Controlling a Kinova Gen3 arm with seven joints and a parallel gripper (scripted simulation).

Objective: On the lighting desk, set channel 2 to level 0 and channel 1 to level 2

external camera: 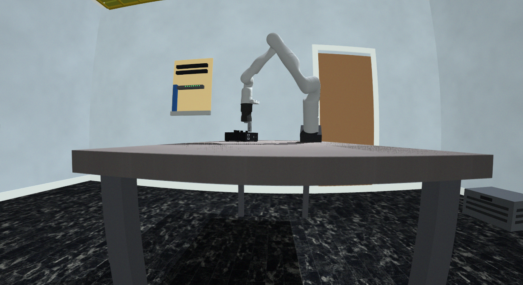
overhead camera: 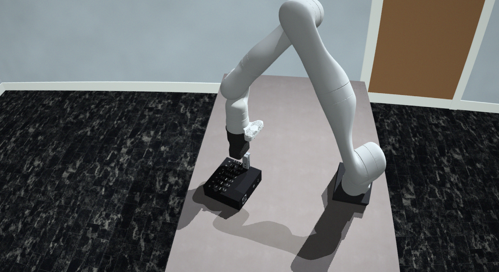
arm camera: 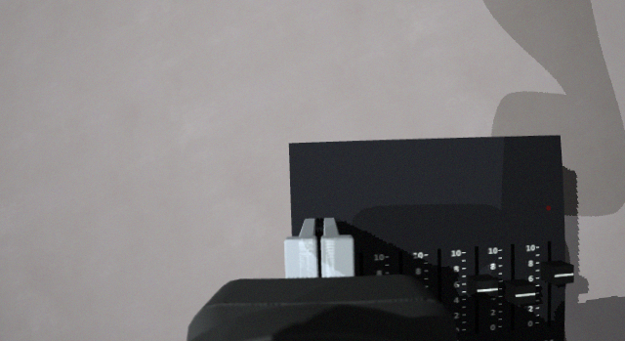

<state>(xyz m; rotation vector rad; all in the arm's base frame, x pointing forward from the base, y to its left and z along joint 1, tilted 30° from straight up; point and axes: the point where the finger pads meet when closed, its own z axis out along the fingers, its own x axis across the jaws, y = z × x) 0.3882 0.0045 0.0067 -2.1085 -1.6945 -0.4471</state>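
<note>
Right now my hand is 2 cm short of the channel 1 cap and 1 cm above it. Round my hand: channel 2 cap 5 cm ahead, 1 cm to the left, 1 cm below; then channel 3 cap 4 cm to the left, 4 cm ahead, 1 cm below; then channel 4 cap 7 cm ahead, 5 cm to the left, 1 cm below.
</note>
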